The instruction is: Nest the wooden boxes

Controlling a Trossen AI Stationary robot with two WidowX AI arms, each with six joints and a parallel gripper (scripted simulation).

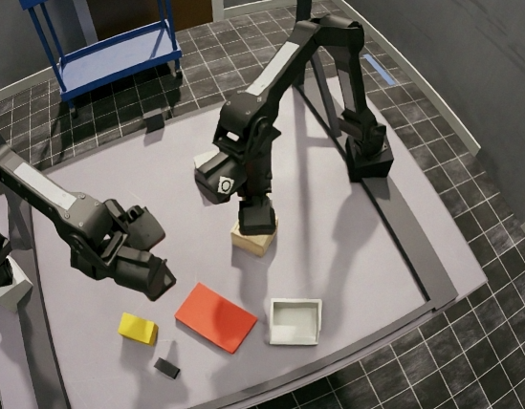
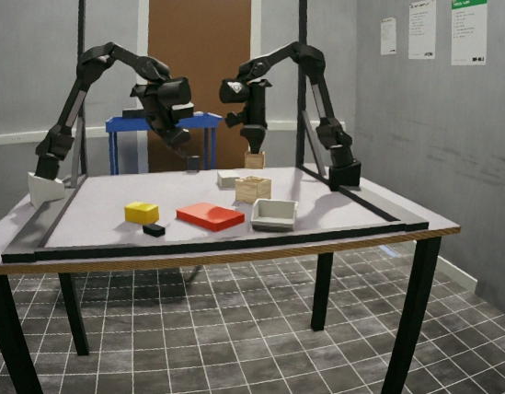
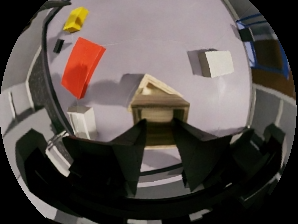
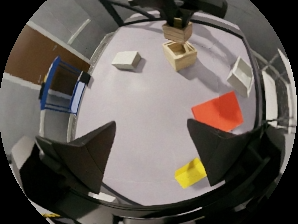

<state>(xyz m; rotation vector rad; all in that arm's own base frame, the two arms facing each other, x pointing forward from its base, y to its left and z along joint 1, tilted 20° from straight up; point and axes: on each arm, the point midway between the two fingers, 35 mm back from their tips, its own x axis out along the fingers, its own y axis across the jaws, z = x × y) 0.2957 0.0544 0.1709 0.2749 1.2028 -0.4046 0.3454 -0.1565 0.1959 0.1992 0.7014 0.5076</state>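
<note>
Right now the small wooden box is 5 cm below my left hand. The rest, counted from my left hand: pale grey tray 22 cm ahead, 1 cm to the right, 13 cm below; white block 19 cm behind, 4 cm to the right, 14 cm below; flat red block 15 cm ahead, 15 cm to the right, 15 cm below.
</note>
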